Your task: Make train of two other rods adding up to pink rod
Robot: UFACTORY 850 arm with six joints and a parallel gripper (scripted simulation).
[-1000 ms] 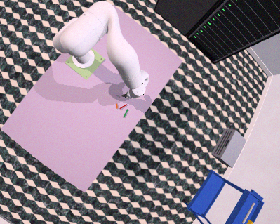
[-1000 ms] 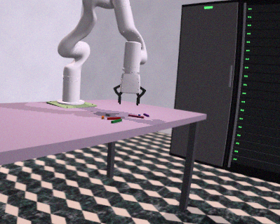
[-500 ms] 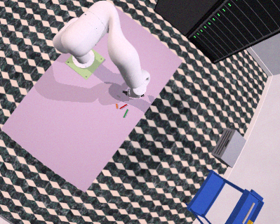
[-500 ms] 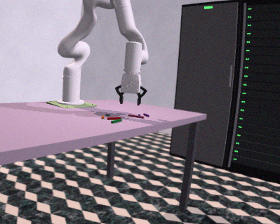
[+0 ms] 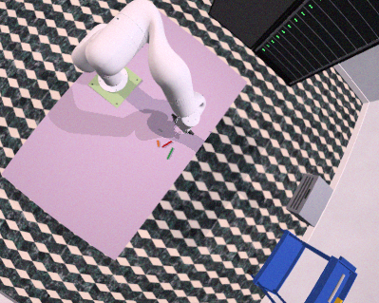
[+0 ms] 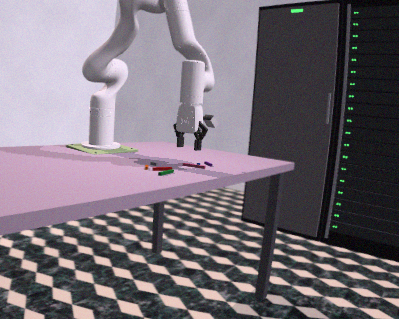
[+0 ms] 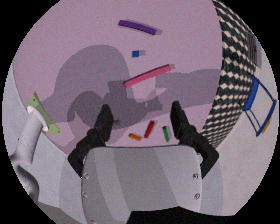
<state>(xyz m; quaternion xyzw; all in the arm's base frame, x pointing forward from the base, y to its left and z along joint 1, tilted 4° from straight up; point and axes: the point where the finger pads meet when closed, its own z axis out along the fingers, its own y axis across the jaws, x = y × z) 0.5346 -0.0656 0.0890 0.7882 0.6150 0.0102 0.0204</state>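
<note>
Right now the small blue rod is 1 cm ahead of my hand, 7 cm to the left of it and 7 cm below it. The rest, counted from my hand: purple rod 3 cm ahead, 11 cm to the left, 7 cm below; grey rod 10 cm behind, 8 cm to the right, 7 cm below; pink rod 2 cm ahead, 2 cm to the left, 7 cm below.
</note>
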